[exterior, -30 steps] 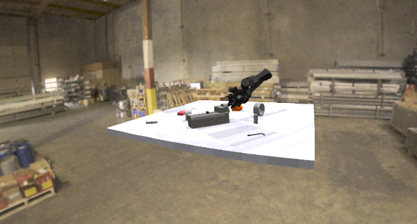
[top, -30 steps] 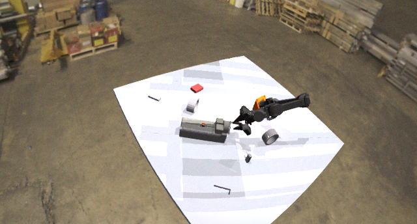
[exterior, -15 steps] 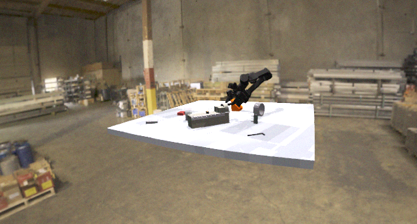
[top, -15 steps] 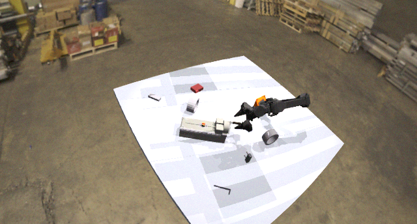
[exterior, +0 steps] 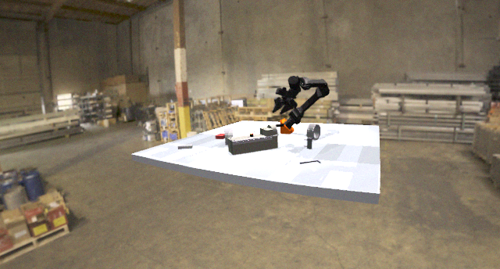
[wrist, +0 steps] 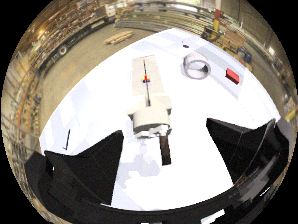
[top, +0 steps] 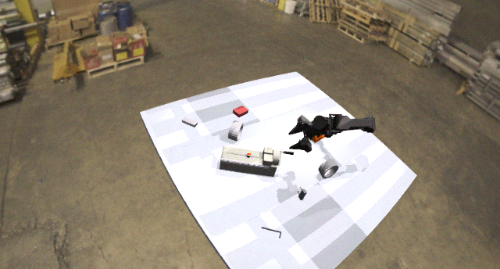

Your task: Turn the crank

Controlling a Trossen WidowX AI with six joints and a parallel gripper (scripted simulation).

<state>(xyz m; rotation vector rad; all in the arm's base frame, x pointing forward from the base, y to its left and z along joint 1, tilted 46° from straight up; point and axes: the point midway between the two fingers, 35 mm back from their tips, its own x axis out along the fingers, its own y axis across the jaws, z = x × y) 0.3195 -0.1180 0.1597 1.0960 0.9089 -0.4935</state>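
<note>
My gripper tip is 1 cm past the dark crank handle, 1 cm to the right of it and 7 cm above it. From my gripper tip the other things lie so: hex key: 29 cm ahead, 24 cm to the left, 18 cm below; then red pointer: 12 cm ahead, 11 cm to the right, 10 cm below; then small clip: 6 cm ahead, 19 cm to the left, 16 cm below.
</note>
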